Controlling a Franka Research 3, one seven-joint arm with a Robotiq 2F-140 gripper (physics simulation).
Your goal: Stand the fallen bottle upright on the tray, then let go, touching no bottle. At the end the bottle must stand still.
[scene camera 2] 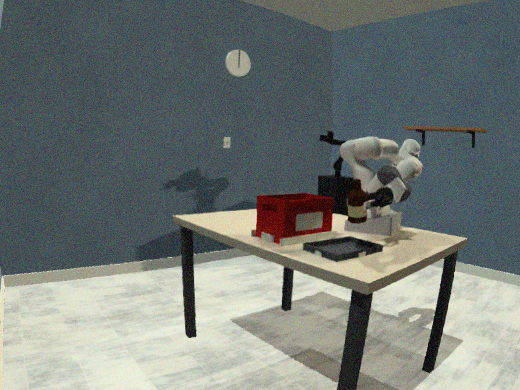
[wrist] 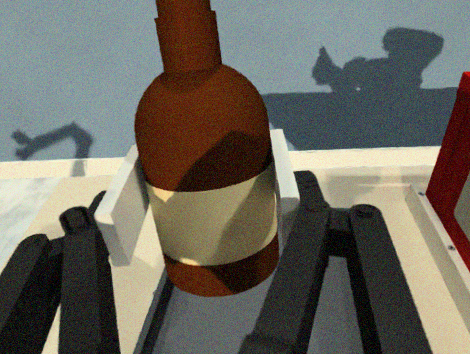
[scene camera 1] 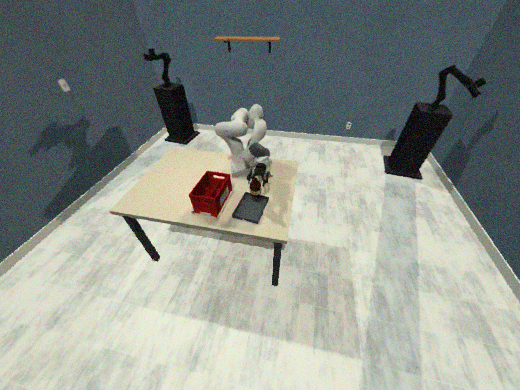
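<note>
A brown bottle with a cream label [scene camera 1: 255, 187] [scene camera 2: 357, 206] [wrist: 212, 220] is held in the air, close to upright in the scene camera 2 view. My gripper [scene camera 2: 367, 205] [wrist: 209, 159] is shut on the bottle, with one white pad on each side of it around the label. The dark tray [scene camera 1: 241, 213] [scene camera 2: 320, 254] [wrist: 210, 330] lies flat on the table. In the scene camera 2 view the bottle's base is above and behind the tray. In the wrist view the base shows in front of part of the tray.
A red crate [scene camera 1: 210, 194] [scene camera 2: 272, 220] [wrist: 457, 150] stands on the table [scene camera 1: 155, 185] [scene camera 2: 220, 222] beside the tray. A pale raised strip [scene camera 2: 310, 237] runs along the crate's foot. Two black pedestals with arms [scene camera 1: 175, 112] [scene camera 1: 420, 137] stand beyond the table.
</note>
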